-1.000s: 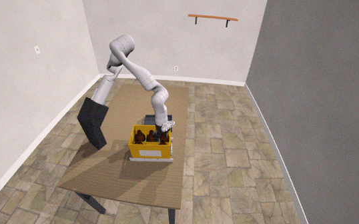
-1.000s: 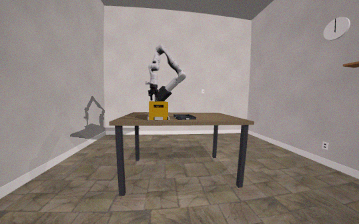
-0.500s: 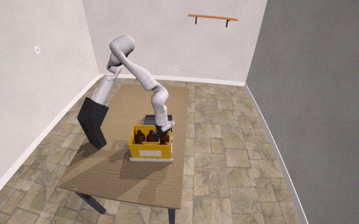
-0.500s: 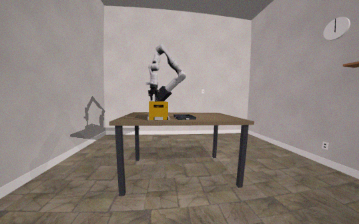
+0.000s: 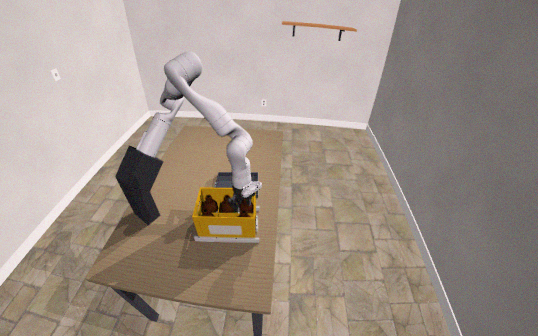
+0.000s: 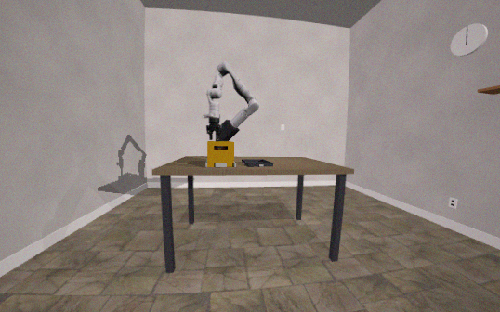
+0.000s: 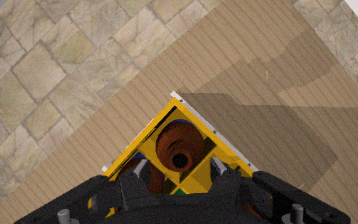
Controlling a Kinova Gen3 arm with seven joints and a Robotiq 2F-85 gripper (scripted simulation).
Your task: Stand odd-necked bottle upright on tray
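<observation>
Now: hand 120 mm above the yellow crate, 90 mm past it and 30 mm to the right of it. From my hand the other things lie so: dark grey tray: 320 mm to the left, 190 mm below, 120 mm behind.
</observation>
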